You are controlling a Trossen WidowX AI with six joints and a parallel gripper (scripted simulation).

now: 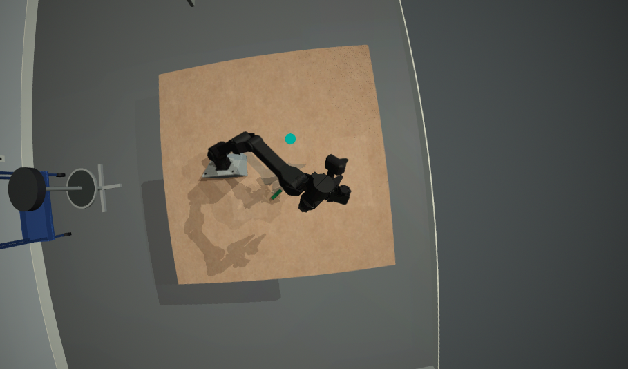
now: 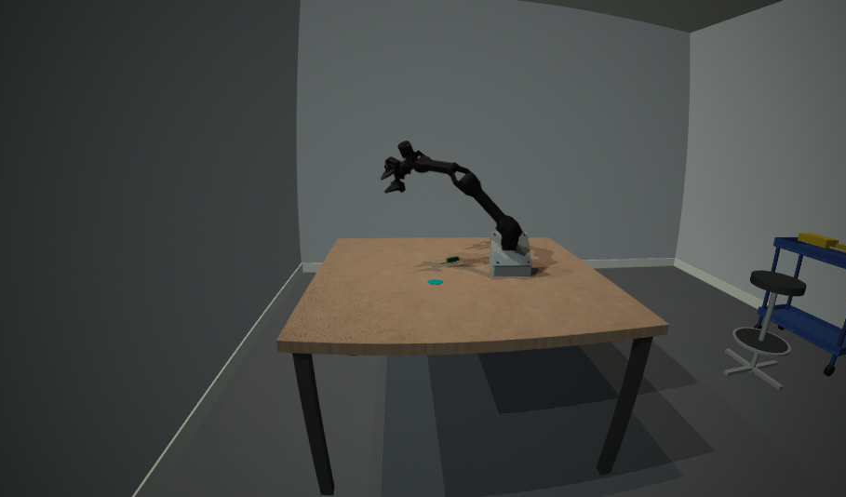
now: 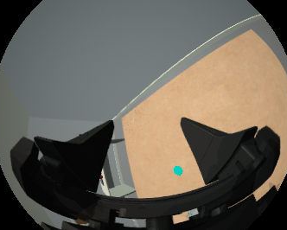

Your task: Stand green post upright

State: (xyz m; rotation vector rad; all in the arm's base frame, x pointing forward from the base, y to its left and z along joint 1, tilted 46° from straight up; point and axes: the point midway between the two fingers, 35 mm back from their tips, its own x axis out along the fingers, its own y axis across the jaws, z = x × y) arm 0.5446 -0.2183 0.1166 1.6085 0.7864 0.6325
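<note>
The green post is 320 mm behind my gripper tip, 100 mm to the right of it and 360 mm below it. From my gripper tip the other things lie so: cyan circle (230 mm behind, 200 mm to the left, 370 mm below).
</note>
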